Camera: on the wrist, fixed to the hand. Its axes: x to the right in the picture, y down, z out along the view.
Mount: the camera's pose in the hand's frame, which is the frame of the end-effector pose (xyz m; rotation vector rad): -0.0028 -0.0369 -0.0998 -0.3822 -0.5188 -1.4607
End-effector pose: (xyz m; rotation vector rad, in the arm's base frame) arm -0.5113 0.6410 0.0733 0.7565 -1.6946 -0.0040
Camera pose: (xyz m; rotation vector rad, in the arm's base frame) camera -0.4060 0.6521 0.0844 1.5992 -1.1543 -1.5776
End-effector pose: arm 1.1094 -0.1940 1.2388 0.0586 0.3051 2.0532
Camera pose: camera 1.1255 -0.1988 1.1337 0.0921 -0.3257 0.5661
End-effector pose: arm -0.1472 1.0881 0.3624 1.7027 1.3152 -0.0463
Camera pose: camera -0.2250 1.1530 0.3950 0.1124 1.7049 -0.9277
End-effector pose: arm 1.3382 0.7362 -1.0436 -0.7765 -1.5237 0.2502
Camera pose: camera 1.4208 0.6776 -1.0108 0.3040 -2.2756 -1.0139
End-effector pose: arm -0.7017 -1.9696 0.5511 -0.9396 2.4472 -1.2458
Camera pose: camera -0.7307 -1.9201 0.6408 2.7077 -1.2711 0.4773
